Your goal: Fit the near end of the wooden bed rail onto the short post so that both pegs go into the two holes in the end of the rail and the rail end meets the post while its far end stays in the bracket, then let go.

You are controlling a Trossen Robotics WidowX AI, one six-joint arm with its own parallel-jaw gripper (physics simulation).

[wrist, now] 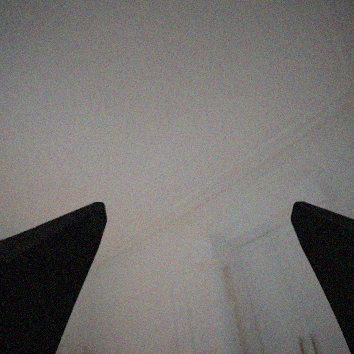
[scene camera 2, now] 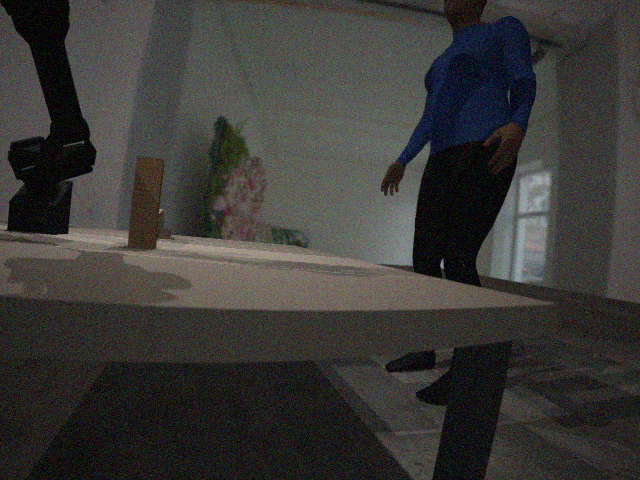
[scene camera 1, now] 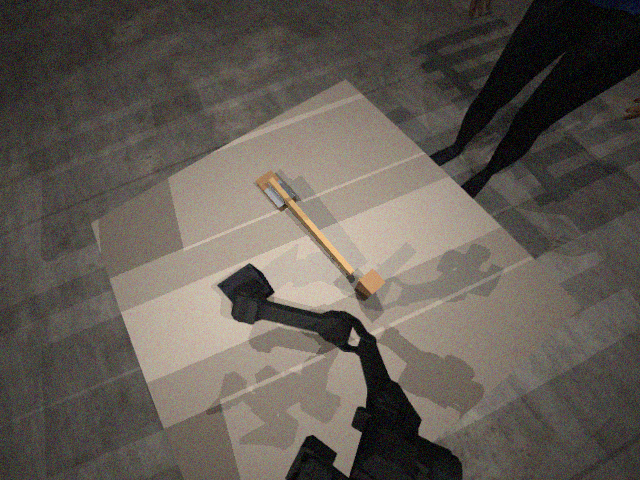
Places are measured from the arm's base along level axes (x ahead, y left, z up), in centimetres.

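Pixels of known places: gripper, fingertip midpoint: (wrist: 200,212); arm's base, origin of the base link: (scene camera 2: 43,193) (scene camera 1: 249,288).
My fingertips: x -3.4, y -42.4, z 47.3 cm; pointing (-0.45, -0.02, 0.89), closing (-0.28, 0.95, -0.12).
Note:
For each thing: its top centre in the pictures, then the offset to it from my fingertips. "*": a spot on its surface instead.
- bracket, surface spot: (scene camera 1: 275,196) * dy +65.2, dx +31.2, dz -53.8 cm
- short post, surface spot: (scene camera 2: 145,202) * dy +15.4, dx +30.1, dz -48.3 cm
The wooden bed rail (scene camera 1: 320,236) runs diagonally across the table in the scene camera 1 view. Its far end lies in the bracket (scene camera 1: 275,196), between grey plates beside a small wooden block. Its near end is close to the short post (scene camera 1: 371,282) (scene camera 2: 145,202), with a narrow dark gap between them. The pegs and holes are too small to make out. In the scene camera 2 view the post stands upright and hides most of the rail. My gripper (wrist: 200,212) is open and empty, its fingers wide apart against a pale wall. It is raised high, away from rail and post.
The arm's black base (scene camera 1: 245,283) (scene camera 2: 39,209) stands on the table (scene camera 1: 147,343) (scene camera 2: 310,335), to the left of the post. The raised arm spans the lower part of the scene camera 1 view. A person (scene camera 2: 473,98) in a blue top stands beyond the table's edge.

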